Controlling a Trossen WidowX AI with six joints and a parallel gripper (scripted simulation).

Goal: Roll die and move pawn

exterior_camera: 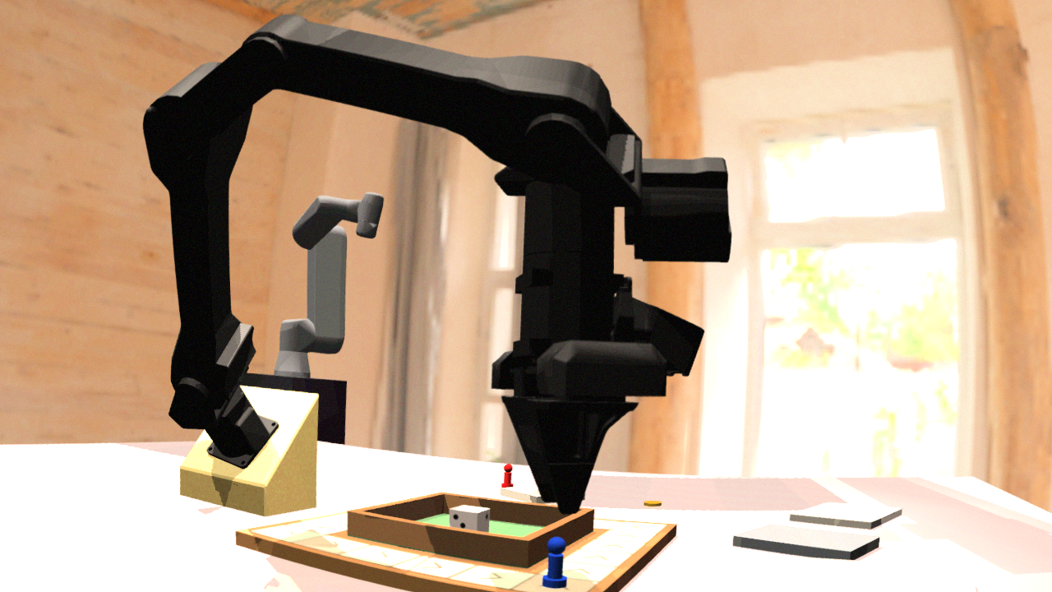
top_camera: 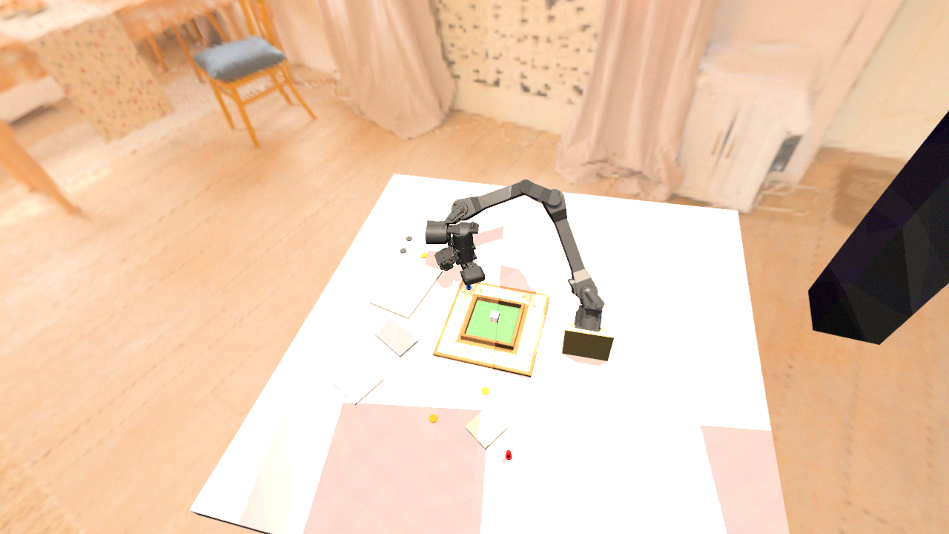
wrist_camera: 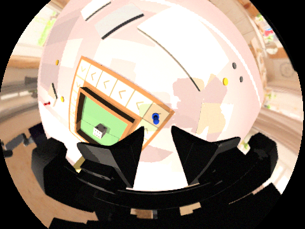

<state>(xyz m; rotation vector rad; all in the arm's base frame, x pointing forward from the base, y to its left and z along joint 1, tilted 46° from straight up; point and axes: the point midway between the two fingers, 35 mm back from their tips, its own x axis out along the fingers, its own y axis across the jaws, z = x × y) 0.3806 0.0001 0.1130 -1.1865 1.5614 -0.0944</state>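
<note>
Right now the blue pawn is 4 cm below my gripper tip. The rest, counted from my gripper tip: red pawn 46 cm to the left, 27 cm behind, 5 cm below; then green tray floor 12 cm behind, 10 cm to the left, 6 cm below; then white die 12 cm behind, 9 cm to the left, 4 cm below.
</note>
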